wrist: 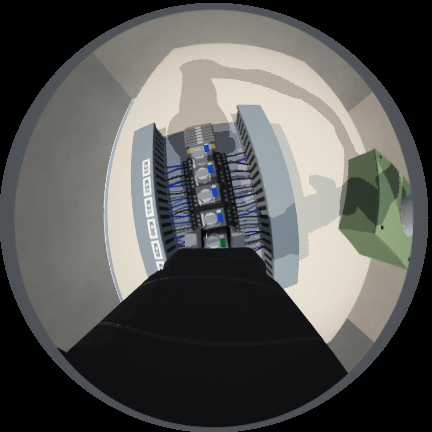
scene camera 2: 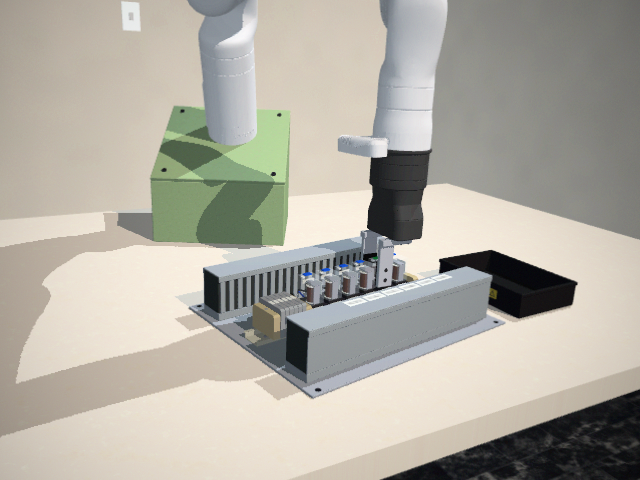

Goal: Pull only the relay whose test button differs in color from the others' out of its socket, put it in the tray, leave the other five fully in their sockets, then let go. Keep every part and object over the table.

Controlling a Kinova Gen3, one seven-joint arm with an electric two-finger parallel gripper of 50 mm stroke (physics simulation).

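The relay with the green test button stands in the socket row, its top in line with its neighbours; its base is hidden. My gripper is shut on this relay, one finger on each side, pointing down. Four relays with blue buttons stand in the row on one side, such as the nearest one. Another blue-button relay stands beyond the fingers in the scene view. The black tray lies right of the panel and does not show in the wrist view.
Two grey slotted ducts flank the relay row, the near one with white labels. Terminal blocks stand at the row's end. Blue and black wires run beside the sockets. The green robot base stands behind the panel.
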